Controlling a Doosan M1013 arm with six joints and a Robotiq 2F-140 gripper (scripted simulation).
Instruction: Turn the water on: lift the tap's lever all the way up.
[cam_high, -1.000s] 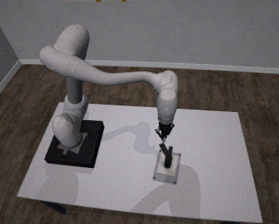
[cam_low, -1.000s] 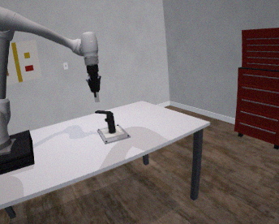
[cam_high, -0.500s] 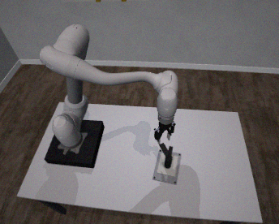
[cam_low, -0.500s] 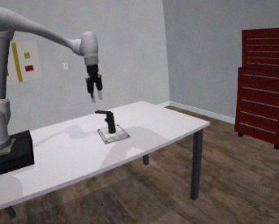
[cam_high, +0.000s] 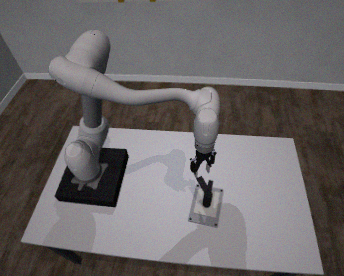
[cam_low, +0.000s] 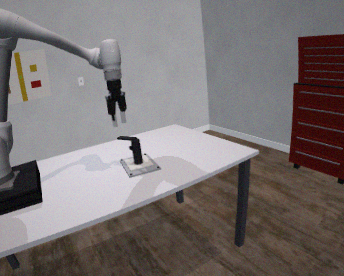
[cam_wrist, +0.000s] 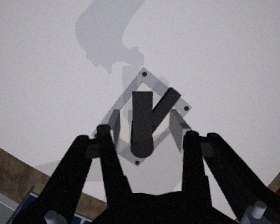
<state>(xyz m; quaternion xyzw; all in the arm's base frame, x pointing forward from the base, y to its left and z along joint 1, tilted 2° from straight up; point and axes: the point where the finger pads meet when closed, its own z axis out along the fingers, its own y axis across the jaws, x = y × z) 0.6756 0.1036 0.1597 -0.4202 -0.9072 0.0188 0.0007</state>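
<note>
My hand is 2 cm short of the lever, 3 cm to the left of it and 10 cm above it. From my hand the other things lie so: tap (4 cm ahead, 5 cm to the right, 16 cm below).
</note>
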